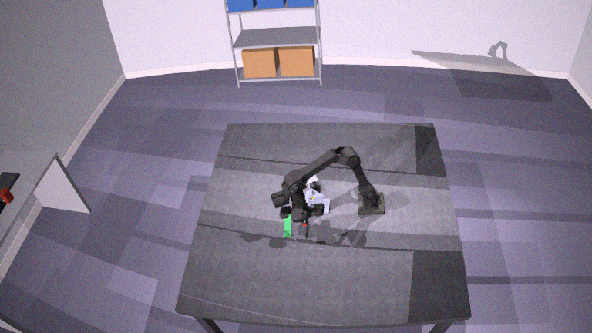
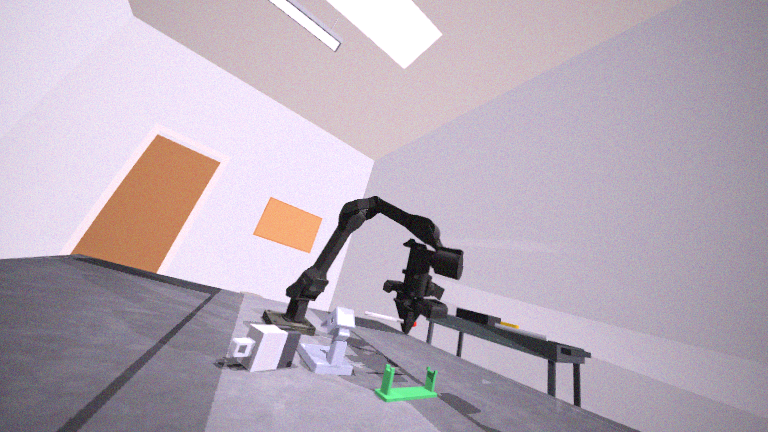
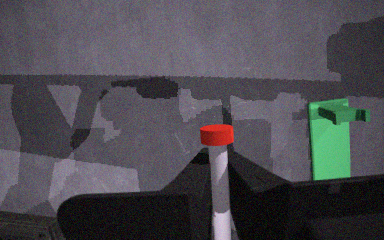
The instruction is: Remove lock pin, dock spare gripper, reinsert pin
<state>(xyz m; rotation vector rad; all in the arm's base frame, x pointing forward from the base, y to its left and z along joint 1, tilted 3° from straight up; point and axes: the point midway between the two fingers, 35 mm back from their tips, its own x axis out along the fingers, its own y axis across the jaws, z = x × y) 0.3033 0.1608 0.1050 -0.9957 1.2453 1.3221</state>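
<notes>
Now: gripper tip 90 mm short of the green cradle, 60 mm to the left of it and 60 mm above it. Round my gripper tip: spare gripper 20 mm behind, 310 mm to the right, 60 mm below; then mount 30 mm behind, 170 mm to the right, 30 mm below.
</notes>
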